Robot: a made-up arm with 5 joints.
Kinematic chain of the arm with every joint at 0, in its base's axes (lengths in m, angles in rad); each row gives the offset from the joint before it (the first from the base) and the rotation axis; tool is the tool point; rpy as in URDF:
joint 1: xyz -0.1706 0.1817 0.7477 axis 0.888 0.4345 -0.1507
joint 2: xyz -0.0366 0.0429 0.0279 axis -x
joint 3: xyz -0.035 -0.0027 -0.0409 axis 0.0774 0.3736 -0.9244
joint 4: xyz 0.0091 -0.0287 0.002 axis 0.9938 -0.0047 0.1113
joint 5: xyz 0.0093 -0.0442 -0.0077 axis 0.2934 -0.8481 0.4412
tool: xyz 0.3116 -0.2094 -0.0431 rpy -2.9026 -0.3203 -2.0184
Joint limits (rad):
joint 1: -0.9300..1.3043
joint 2: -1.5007..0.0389
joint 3: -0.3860..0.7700
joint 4: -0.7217..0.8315
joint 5: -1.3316..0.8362
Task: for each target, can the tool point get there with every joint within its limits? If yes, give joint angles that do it. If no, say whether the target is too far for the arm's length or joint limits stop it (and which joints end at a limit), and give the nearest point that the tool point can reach.
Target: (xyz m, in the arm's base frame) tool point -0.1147 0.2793 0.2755
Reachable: yes | joints -0.7029 -1.3251 0.4203 0.6042 -0.8311
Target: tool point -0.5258 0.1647 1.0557
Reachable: no: joint limits stop it (at a limit: joint 1, joint 2, joint 4, joint 5) | nearest point -0.5311 0.0230 0.9847 | short by 0.159 m
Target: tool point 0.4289 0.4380 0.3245
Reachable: no: too far | nearest point 0.1366 0.3379 0.4779 | short by 0.345 m
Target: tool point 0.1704 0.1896 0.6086
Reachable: yes | joints -0.1664 -0.5050 -0.2946 0.5167 0.0078
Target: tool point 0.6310 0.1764 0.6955
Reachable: no: too far | nearest point 0.2048 0.1737 0.6844 | short by 0.426 m
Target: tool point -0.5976 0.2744 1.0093
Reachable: no: joint limits stop it (at a limit: joint 1, joint 3, joint 5) | nearest point -0.5446 0.4561 0.9181 | short by 0.210 m
